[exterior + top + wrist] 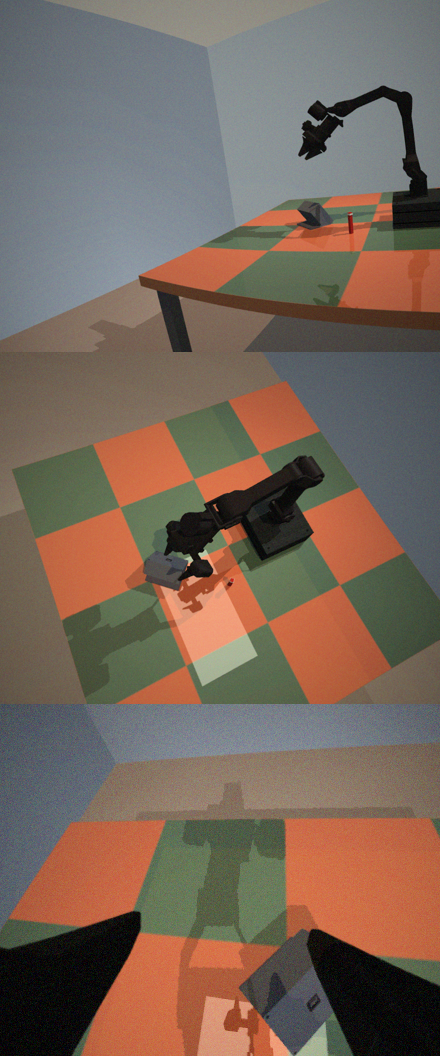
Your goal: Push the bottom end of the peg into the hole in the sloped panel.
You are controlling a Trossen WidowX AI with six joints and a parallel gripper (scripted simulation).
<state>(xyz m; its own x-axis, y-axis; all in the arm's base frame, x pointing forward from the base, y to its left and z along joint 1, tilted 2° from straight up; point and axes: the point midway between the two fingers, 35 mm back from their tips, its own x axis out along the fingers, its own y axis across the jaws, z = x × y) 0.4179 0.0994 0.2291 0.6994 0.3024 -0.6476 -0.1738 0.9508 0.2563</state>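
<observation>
Now: the red square peg 24 cm below my gripper tip, 19 cm behind it and 5 cm to the left of it. From my gripper tip the other things lie so: grey sloped panel: 26 cm below, 7 cm to the right, 1 cm ahead.
</observation>
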